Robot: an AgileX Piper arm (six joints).
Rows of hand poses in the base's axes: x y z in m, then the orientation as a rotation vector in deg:
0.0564, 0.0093, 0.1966, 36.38, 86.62, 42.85
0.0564, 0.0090, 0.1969, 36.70, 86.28, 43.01
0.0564, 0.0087, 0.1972, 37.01, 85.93, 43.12
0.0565, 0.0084, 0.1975, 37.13, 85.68, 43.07
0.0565, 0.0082, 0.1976, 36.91, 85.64, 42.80
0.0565, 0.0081, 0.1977, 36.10, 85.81, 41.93
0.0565, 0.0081, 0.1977, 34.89, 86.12, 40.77
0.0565, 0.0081, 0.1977, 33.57, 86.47, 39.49
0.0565, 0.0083, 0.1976, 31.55, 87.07, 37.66
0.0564, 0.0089, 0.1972, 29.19, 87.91, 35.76
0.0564, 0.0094, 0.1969, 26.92, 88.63, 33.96
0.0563, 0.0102, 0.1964, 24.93, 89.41, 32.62
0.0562, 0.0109, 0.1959, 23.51, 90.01, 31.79
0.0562, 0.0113, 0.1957, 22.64, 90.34, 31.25
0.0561, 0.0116, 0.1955, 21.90, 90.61, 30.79
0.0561, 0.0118, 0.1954, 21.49, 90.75, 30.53
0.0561, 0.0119, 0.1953, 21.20, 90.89, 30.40
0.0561, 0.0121, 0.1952, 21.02, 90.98, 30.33
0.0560, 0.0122, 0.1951, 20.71, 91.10, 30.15
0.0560, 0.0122, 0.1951, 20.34, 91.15, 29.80
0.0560, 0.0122, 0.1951, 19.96, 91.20, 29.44
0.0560, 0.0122, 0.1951, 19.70, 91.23, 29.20
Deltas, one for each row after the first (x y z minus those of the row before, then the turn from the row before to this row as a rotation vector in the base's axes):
0.0000, -0.0003, 0.0003, 0.34, -0.17, -0.20
0.0000, -0.0003, 0.0003, 0.31, -0.18, -0.23
0.0001, -0.0003, 0.0003, 0.08, -0.16, -0.19
0.0000, -0.0002, 0.0001, -0.30, -0.10, -0.07
0.0000, -0.0001, 0.0001, -1.07, -0.12, -0.07
0.0000, 0.0000, 0.0000, -1.52, -0.13, 0.01
0.0000, 0.0000, 0.0000, -1.66, -0.12, 0.01
0.0000, 0.0002, -0.0001, -2.47, -0.10, 0.14
-0.0001, 0.0006, -0.0004, -2.76, 0.02, 0.38
0.0000, 0.0005, -0.0003, -2.62, -0.02, 0.37
-0.0001, 0.0008, -0.0005, -2.16, 0.13, 0.53
-0.0001, 0.0007, -0.0005, -1.46, 0.14, 0.47
0.0000, 0.0004, -0.0002, -0.91, 0.06, 0.26
-0.0001, 0.0003, -0.0002, -0.77, 0.04, 0.22
0.0000, 0.0002, -0.0001, -0.43, 0.02, 0.12
0.0000, 0.0001, -0.0001, -0.27, 0.05, 0.13
0.0000, 0.0002, -0.0001, -0.16, 0.03, 0.09
-0.0001, 0.0001, -0.0001, -0.32, 0.03, 0.10
0.0000, 0.0000, 0.0000, -0.45, -0.05, 0.02
0.0000, 0.0000, 0.0000, -0.47, -0.05, 0.02
0.0000, 0.0000, 0.0000, -0.31, -0.04, 0.01

